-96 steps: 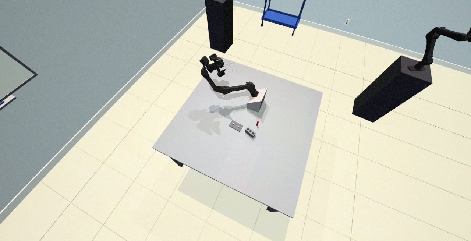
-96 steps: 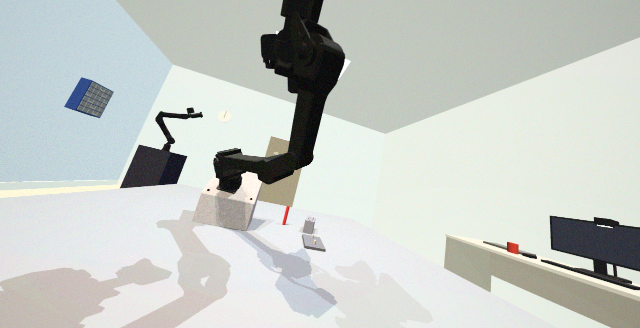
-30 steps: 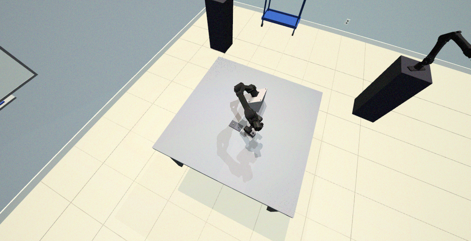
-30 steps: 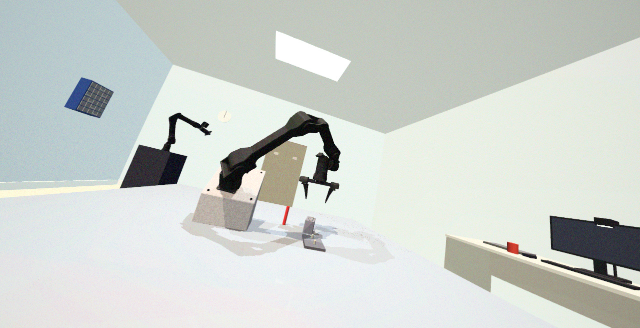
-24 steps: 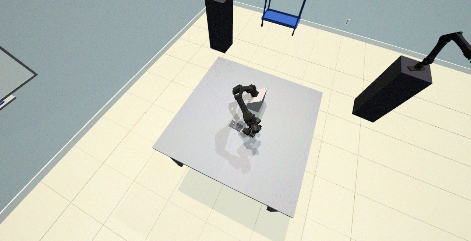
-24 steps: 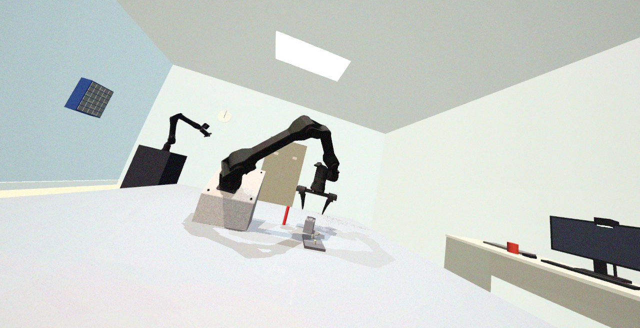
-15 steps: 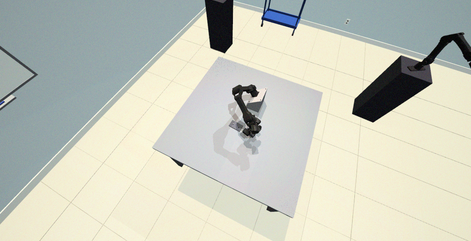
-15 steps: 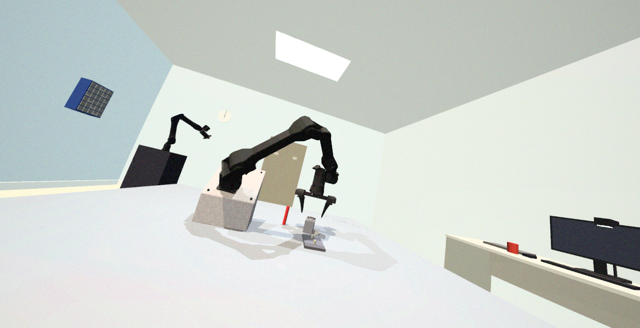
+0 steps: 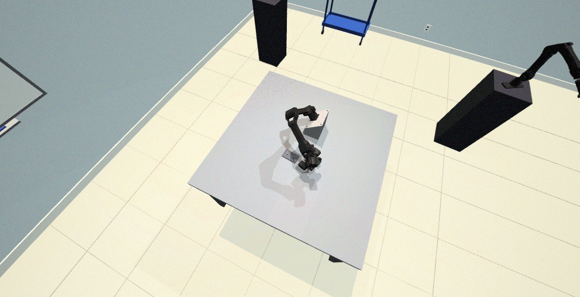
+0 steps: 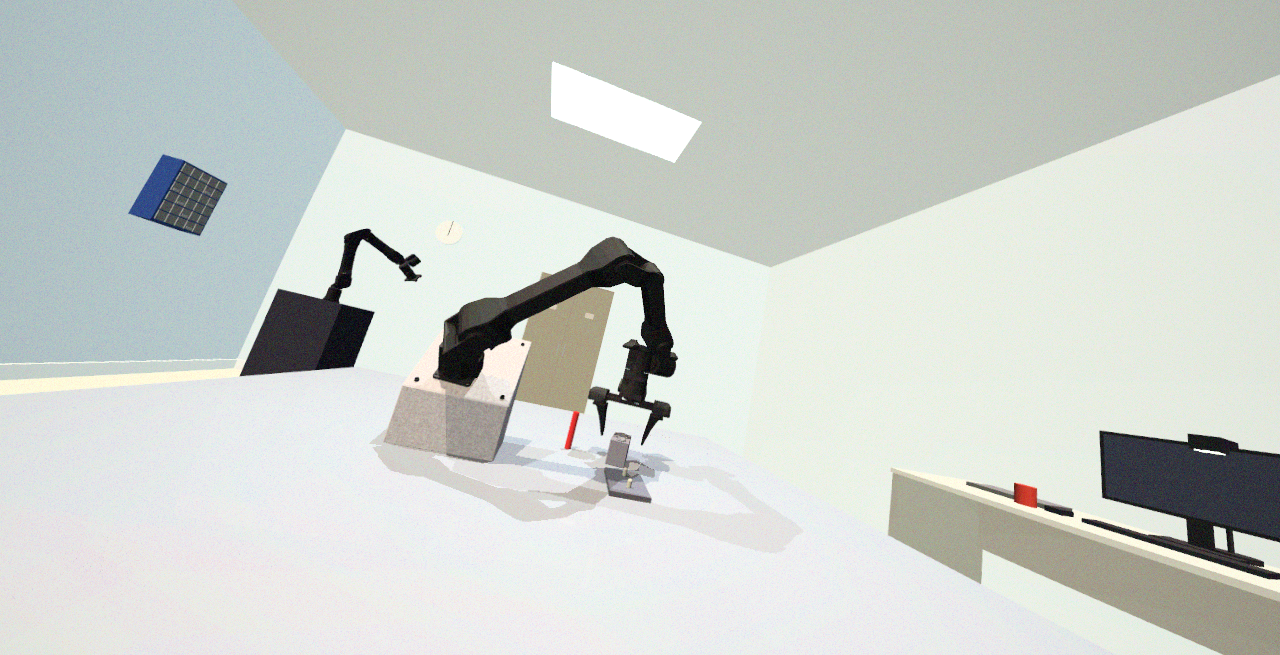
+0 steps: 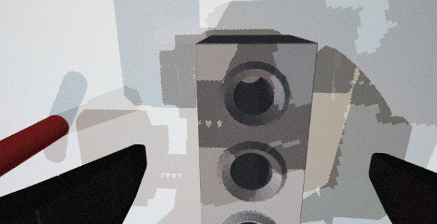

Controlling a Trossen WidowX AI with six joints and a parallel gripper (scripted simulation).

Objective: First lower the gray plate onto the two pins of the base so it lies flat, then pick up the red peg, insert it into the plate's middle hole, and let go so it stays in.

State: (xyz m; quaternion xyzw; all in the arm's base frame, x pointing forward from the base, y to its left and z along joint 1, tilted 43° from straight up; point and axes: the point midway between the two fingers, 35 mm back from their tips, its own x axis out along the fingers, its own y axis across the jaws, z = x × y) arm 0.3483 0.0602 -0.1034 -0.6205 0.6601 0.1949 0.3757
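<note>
My gripper tip is now 10 mm above the gray plate. The rest, counted from my gripper tip: dark base 10 mm behind, 150 mm to the right, 40 mm below; red peg 110 mm behind, 20 mm to the left.
</note>
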